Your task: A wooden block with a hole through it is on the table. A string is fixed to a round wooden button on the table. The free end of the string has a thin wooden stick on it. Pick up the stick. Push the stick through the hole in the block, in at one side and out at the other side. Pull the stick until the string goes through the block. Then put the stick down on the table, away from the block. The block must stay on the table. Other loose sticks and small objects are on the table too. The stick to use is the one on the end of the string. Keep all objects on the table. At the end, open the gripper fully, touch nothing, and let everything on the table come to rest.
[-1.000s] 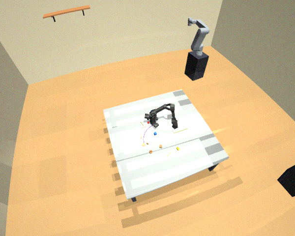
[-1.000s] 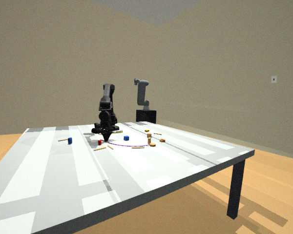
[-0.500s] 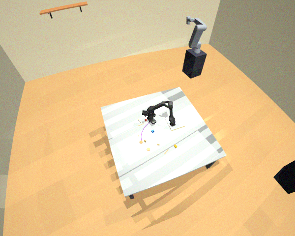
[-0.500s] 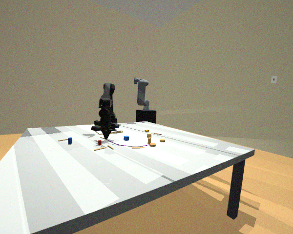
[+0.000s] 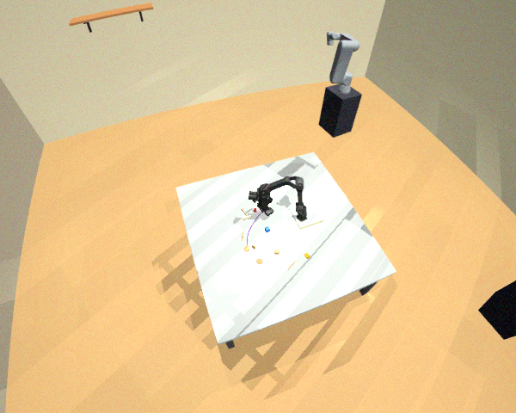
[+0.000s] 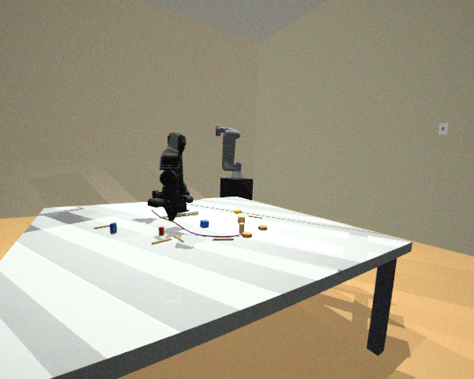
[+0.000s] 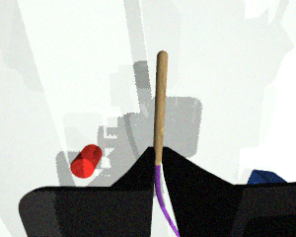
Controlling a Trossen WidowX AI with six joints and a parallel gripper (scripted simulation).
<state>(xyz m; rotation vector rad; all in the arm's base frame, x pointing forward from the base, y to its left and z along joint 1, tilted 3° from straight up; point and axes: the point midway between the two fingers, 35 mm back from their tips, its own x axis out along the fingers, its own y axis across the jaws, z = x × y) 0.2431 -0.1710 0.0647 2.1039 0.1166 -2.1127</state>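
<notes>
Right now the red cylinder is 30 mm ahead of my gripper tip, 60 mm to the right of it and 20 mm below it. The rest, counted from my gripper tip: blue block (40 mm ahead, 140 mm to the left, 20 mm below); then round wooden button (240 mm ahead, 200 mm to the left, 30 mm below); then thin wooden stick (10 mm behind).
</notes>
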